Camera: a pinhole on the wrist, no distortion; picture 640 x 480 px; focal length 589.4 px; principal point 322.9 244.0 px. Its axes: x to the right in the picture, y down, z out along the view. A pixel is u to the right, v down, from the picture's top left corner.
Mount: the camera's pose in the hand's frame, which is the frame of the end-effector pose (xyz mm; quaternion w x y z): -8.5 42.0 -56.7 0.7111 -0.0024 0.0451 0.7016
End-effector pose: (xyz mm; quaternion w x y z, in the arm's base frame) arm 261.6 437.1 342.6 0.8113 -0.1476 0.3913 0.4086
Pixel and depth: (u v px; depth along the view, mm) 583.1 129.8 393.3
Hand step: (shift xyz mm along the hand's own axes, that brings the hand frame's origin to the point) 93.4 240.3 318.7
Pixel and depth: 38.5 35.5 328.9
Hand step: 125.8 -96.2 274.6
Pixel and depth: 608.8 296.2 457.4
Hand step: -18.6 294.5 386.3
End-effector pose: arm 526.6 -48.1 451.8 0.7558 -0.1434 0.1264 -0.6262
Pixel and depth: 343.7 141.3 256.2
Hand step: 51.7 67.4 195.2
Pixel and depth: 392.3 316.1 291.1
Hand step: -26.0 96.2 233.0
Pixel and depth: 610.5 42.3 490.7
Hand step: 191.7 311.0 405.8
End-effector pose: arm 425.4 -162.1 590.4 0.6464 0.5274 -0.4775 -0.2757
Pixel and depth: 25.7 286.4 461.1
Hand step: -16.2 -158.7 420.2
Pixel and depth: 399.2 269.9 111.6
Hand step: -6.4 63.9 53.8
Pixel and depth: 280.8 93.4 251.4
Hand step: 70.7 39.9 191.0
